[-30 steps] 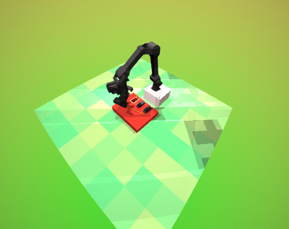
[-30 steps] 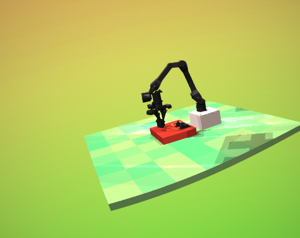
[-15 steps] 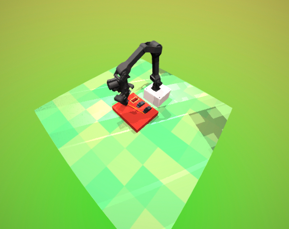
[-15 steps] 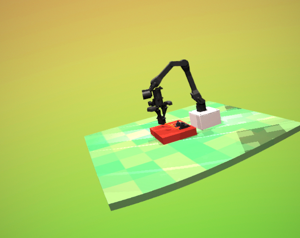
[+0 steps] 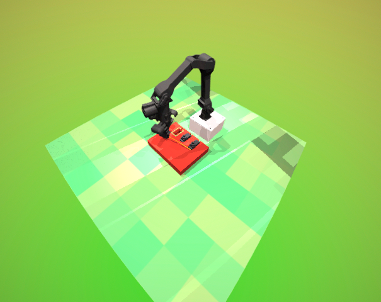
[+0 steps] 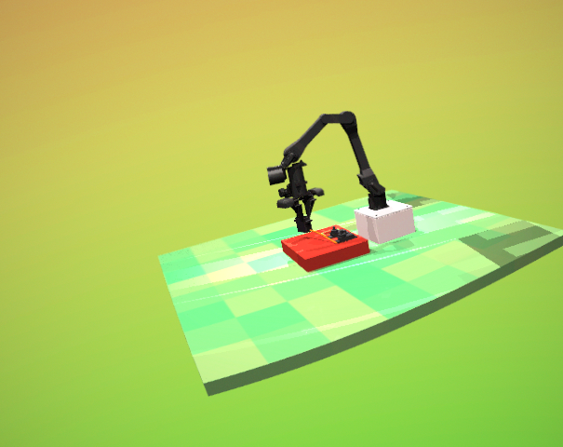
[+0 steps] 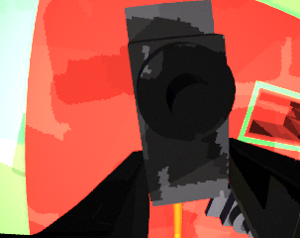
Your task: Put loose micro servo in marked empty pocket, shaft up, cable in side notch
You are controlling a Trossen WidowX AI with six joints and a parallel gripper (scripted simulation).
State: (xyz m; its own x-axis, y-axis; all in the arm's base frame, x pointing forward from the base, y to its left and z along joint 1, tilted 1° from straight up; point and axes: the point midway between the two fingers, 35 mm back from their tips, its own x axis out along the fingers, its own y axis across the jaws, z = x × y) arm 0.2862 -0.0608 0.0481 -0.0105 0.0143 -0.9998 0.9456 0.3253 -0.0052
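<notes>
The red deck is 1 cm ahead of my gripper tip, 7 cm to the left of it and 10 cm below it.
</notes>
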